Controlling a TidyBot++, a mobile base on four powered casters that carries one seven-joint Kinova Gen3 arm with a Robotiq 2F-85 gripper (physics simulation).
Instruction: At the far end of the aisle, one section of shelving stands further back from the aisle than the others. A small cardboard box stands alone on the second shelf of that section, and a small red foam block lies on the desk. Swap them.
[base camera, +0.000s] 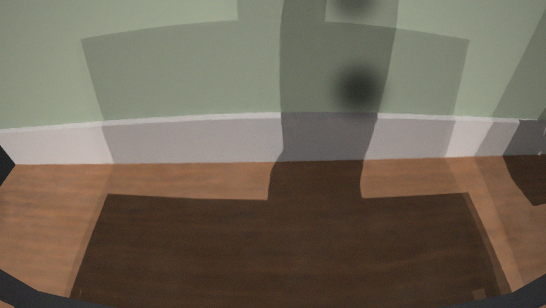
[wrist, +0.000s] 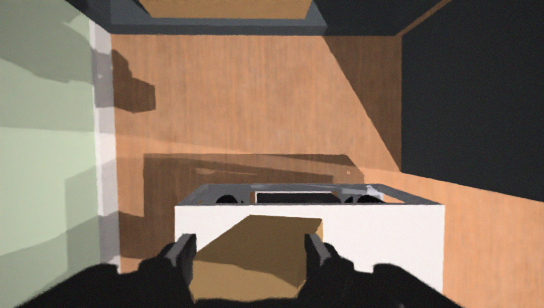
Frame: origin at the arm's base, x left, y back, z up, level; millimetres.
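Seen in the pictures: gripper, fingertip midpoint: (wrist: 250, 250).
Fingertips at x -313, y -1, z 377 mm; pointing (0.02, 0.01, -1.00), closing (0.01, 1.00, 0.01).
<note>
Pixels of each thing's top centre, then the offset from my fingertips to it. "spot": a spot on its surface instead. Level surfaces: height alone.
- small cardboard box, surface spot: (wrist: 255, 255) spot: dx +0, dy +2, dz +8 mm
- tan box, surface spot: (wrist: 230, 9) spot: dx -423, dy -67, dz -640 mm
- wooden floor, its level: dz -774 mm
The small cardboard box (wrist: 255, 255) is held between the two fingers of my gripper (wrist: 250, 250), low in the middle of the wrist view. Its upper face is mostly in shadow. The gripper is shut on it, with the box tilted in view and held above the white top of my base (wrist: 400, 245). The red foam block and the desk do not show in either view. The gripper does not show in the base camera view.
Dark shelving panels stand at the right (wrist: 475, 100) and top of the wrist view, with part of a tan box (wrist: 230, 9) on a grey shelf (wrist: 200, 27). A green wall (base camera: 175, 75) (wrist: 40, 150) with a white baseboard (base camera: 200, 140) (wrist: 106, 175) borders the wooden floor (base camera: 200, 180) (wrist: 250, 100).
</note>
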